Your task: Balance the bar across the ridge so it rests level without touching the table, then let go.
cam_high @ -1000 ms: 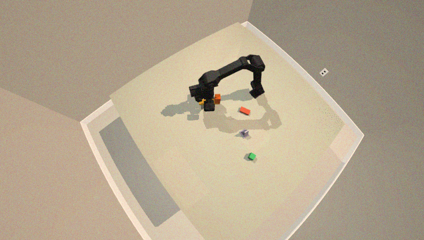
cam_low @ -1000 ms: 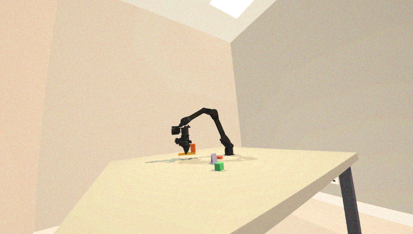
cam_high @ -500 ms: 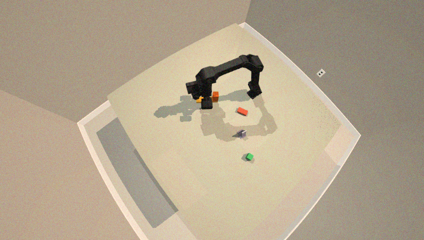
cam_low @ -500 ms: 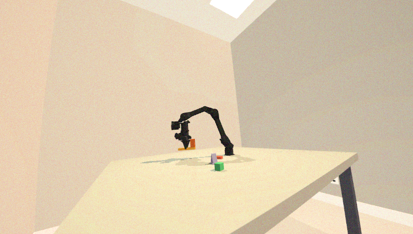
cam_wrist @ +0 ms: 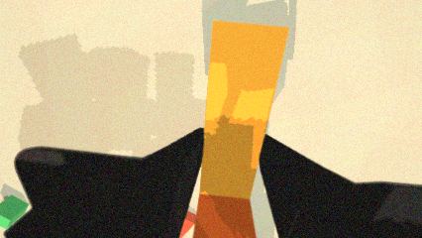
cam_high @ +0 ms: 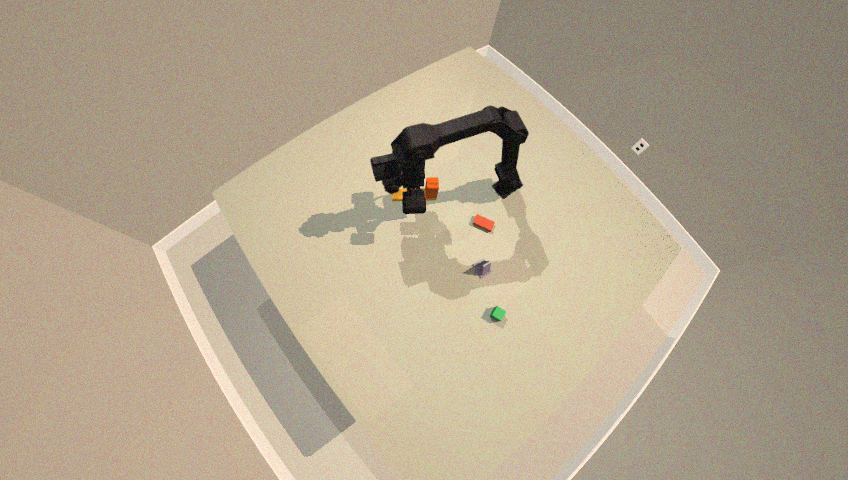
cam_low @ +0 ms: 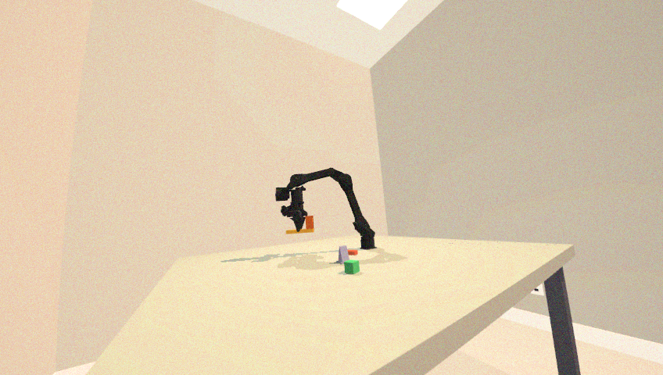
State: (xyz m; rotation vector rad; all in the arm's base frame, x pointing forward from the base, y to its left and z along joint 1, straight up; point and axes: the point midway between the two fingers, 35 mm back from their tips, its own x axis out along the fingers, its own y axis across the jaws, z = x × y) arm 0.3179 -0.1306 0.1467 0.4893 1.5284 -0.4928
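The flat red block is 180 mm to the left of my gripper tip, 160 mm behind it and 100 mm below it. The rest, counted from my gripper tip: green cube (430 mm to the left, 100 mm below, 10 mm ahead).
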